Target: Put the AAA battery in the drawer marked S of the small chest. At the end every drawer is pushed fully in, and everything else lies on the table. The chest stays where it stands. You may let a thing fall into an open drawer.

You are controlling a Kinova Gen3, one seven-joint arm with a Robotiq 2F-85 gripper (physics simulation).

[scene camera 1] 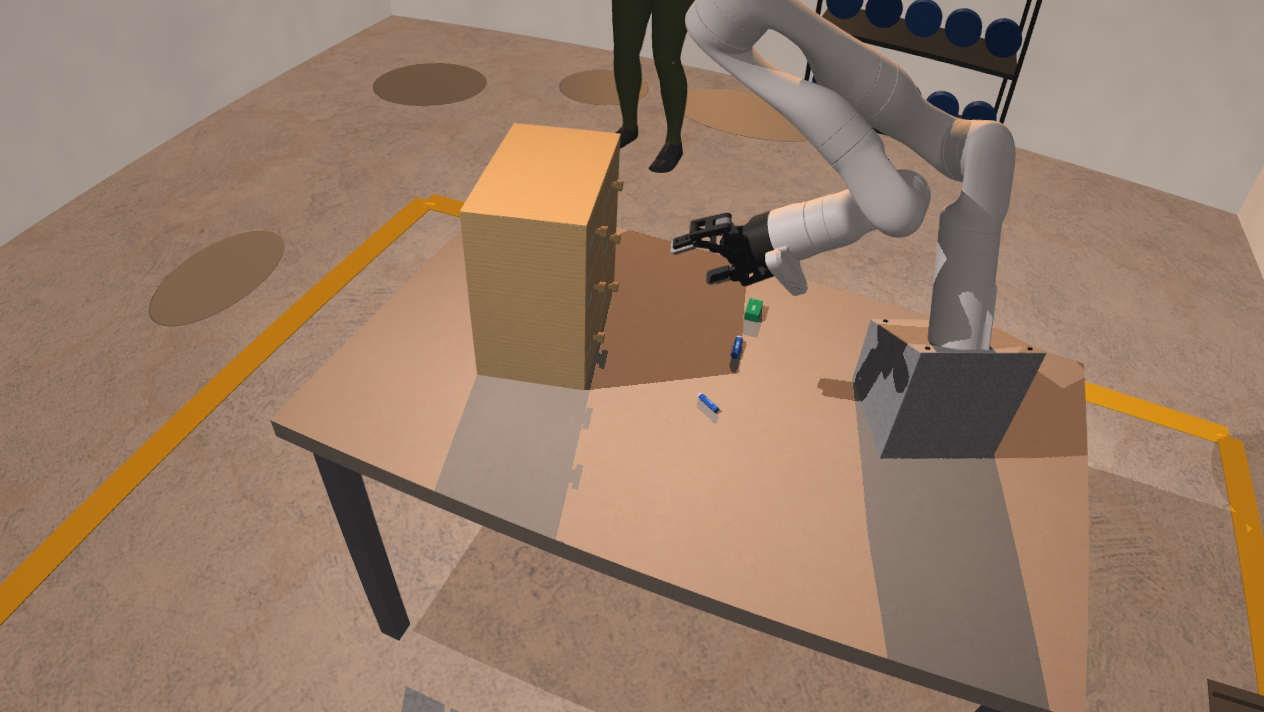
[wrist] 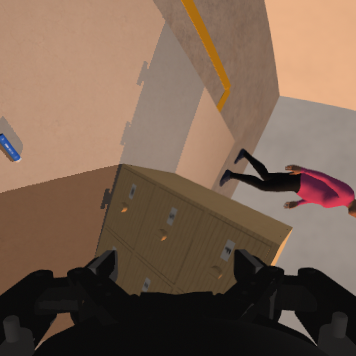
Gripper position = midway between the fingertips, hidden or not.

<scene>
I see my gripper (scene camera 1: 690, 263).
My gripper also shows in the wrist view (wrist: 175, 263).
</scene>
